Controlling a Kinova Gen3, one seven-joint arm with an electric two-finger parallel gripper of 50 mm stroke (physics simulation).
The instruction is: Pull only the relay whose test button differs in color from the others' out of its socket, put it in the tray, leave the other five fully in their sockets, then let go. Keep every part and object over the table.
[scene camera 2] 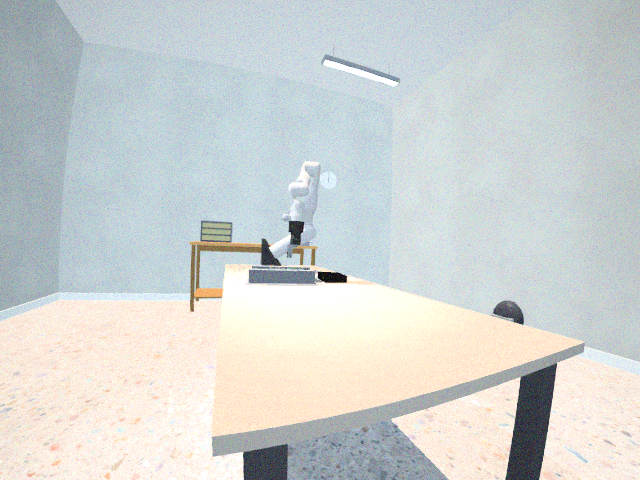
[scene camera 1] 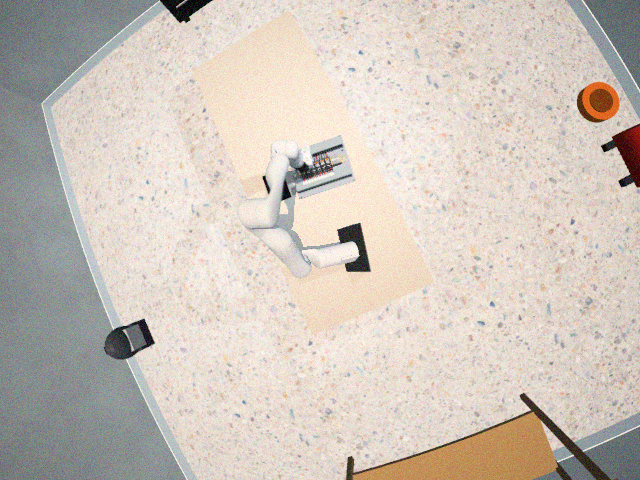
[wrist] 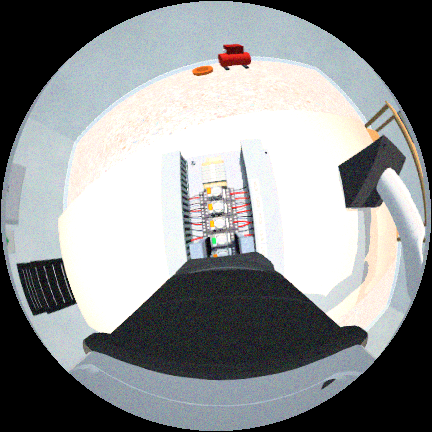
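Where they show: gripper, fingertip midpoint: (scene camera 2: pixel 289 257) (wrist: pixel 222 242); arm's base, origin of the base link: (scene camera 2: pixel 272 253) (scene camera 1: pixel 353 250) (wrist: pixel 384 180).
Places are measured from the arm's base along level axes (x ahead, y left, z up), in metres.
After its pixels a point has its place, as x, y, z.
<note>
The relay with the green test button (wrist: pixel 220 240) @(0.483, 0.003, -0.044) stands in the socket row. The other relays visible in the wrist view, such as the nearest fully visible one (wrist: pixel 218 223) @(0.479, -0.026, -0.045), have orange buttons. The relay behind the green one is partly hidden by the gripper; a sixth is not visible there. My gripper (scene camera 2: pixel 289 254) @(0.476, 0.002, 0.001) (wrist: pixel 222 242) @(0.476, 0.002, 0.001) is open and points down above the panel (scene camera 1: pixel 347 165) @(0.417, -0.169, -0.110) (scene camera 2: pixel 281 276). In the wrist view its fingers appear on either side of the green-button relay, with no contact visible. The black tray (scene camera 1: pixel 285 193) @(0.442, 0.203, -0.109) (scene camera 2: pixel 332 277) @(0.572, 0.198, -0.086) lies beside the panel, partly covered by the arm from above.
Grey wire ducts (wrist: pixel 174 200) @(0.547, -0.089, -0.050) (wrist: pixel 262 200) @(0.395, -0.043, -0.050) rise along both sides of the relay row, with red and black wires running inward. A beige terminal block (wrist: pixel 214 172) @(0.462, -0.123, -0.066) stands at the row's far end. The arm's black base (scene camera 1: pixel 361 255) @(-0.037, -0.027, 0.053) (wrist: pixel 367 175) @(0.116, -0.027, -0.002) stands on the table.
</note>
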